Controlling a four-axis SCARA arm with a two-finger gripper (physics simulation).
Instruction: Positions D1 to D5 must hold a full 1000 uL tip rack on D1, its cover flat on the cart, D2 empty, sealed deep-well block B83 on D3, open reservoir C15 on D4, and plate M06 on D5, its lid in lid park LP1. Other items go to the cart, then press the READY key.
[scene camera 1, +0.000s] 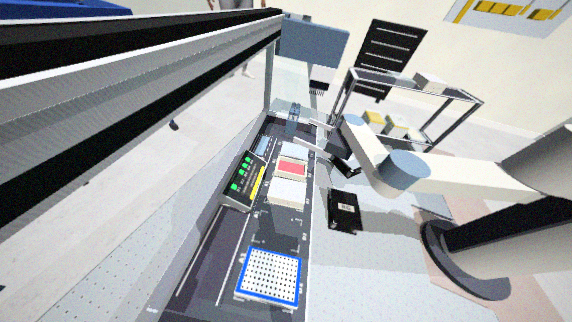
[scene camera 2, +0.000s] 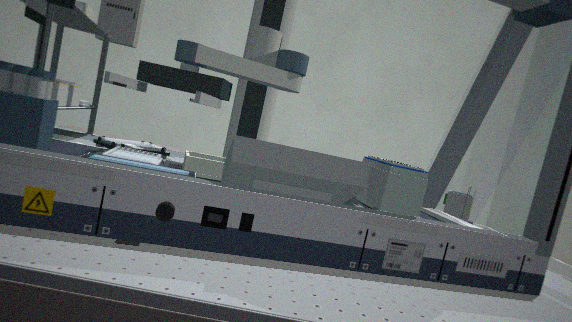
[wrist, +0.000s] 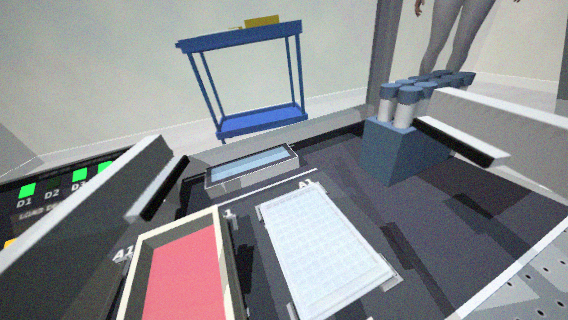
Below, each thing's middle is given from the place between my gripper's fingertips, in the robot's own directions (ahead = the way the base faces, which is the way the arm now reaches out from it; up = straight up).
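Labels:
Counting from my hand, the clear well plate (wrist: 325, 260) is 130 mm below it, 10 mm ahead of it and 10 mm to the right of it. The blue tube rack (wrist: 389, 154) is 100 mm below my hand, 90 mm ahead of it and 180 mm to the right of it. For the shallow trough (wrist: 221, 179) it's 120 mm below my hand, 150 mm ahead of it and 50 mm to the left of it, while the red-filled reservoir (wrist: 190, 261) is 120 mm below my hand, 10 mm behind it and 120 mm to the left of it.

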